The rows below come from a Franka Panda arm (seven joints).
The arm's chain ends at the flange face. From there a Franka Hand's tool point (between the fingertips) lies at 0.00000 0.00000 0.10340 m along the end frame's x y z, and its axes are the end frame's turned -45 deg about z.
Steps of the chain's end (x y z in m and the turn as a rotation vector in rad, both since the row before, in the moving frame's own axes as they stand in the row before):
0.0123 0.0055 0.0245 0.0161 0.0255 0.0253
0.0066 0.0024 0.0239 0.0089 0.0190 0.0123
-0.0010 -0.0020 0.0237 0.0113 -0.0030 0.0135
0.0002 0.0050 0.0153 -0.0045 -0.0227 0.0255
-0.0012 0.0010 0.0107 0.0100 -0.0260 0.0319
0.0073 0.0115 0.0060 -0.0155 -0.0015 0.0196
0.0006 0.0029 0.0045 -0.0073 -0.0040 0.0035
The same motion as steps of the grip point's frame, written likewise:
0.0078 0.0133 0.0245 -0.0066 0.0294 0.0253
0.0050 0.0071 0.0239 -0.0071 0.0197 0.0123
0.0013 -0.0032 0.0237 0.0101 0.0059 0.0135
-0.0054 0.0023 0.0153 0.0129 -0.0192 0.0255
-0.0027 -0.0028 0.0107 0.0255 -0.0113 0.0319
-0.0042 0.0143 0.0060 -0.0099 -0.0120 0.0196
-0.0025 0.0027 0.0045 -0.0023 -0.0080 0.0035

